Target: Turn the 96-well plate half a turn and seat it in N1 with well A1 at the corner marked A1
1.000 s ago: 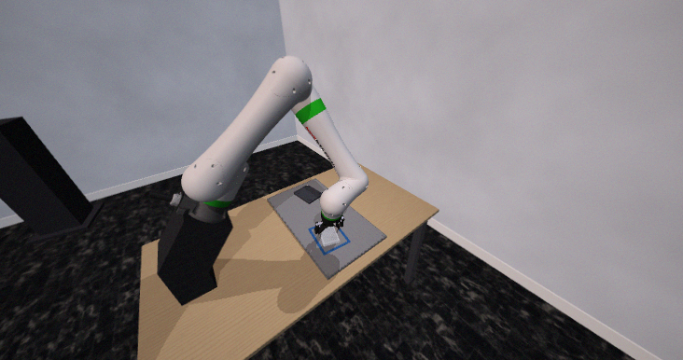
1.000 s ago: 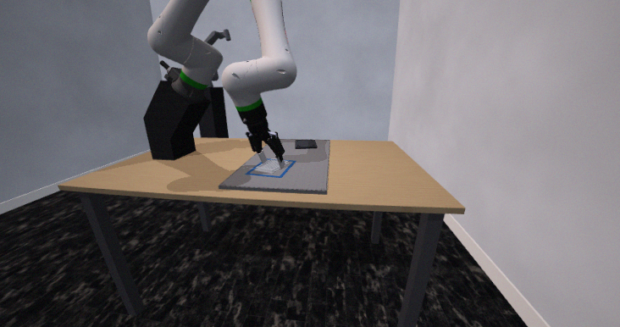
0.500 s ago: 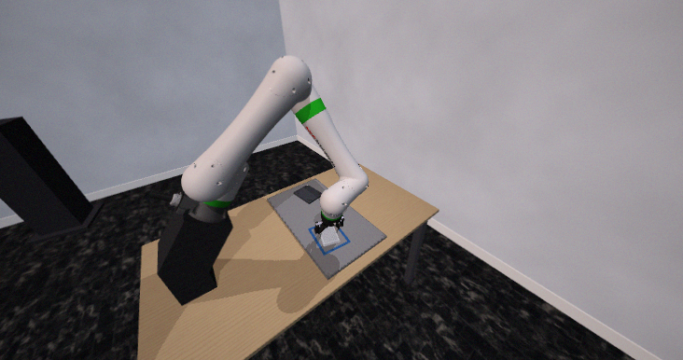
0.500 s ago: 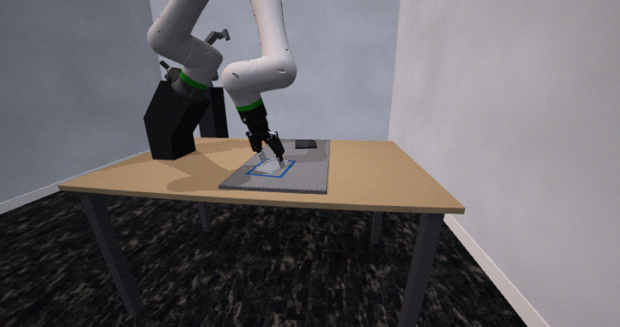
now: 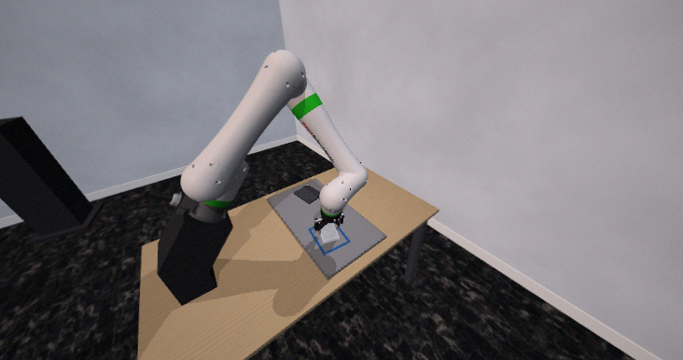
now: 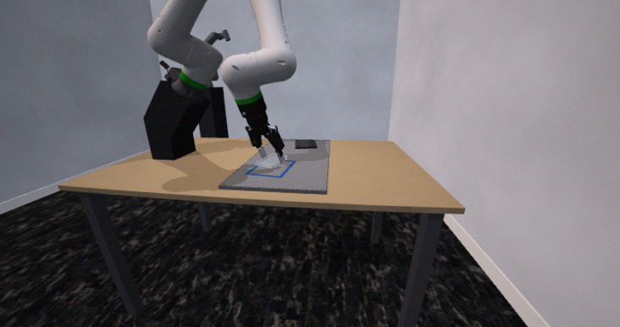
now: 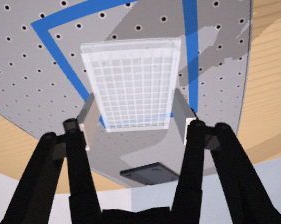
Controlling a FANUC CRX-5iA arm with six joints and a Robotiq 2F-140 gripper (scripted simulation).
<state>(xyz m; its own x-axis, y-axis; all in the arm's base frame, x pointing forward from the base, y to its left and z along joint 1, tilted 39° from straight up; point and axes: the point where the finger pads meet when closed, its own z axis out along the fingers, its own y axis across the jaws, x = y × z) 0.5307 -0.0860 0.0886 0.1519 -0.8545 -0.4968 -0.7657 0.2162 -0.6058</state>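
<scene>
Now: hand 38 cm to the right of the dark plate nest N1, 5 cm above it and 3 cm short of it. From my hand the other things lie so: white 96-well plate (3 cm below); then A1 label (47 cm to the left, 6 cm ahead, 4 cm below).
</scene>
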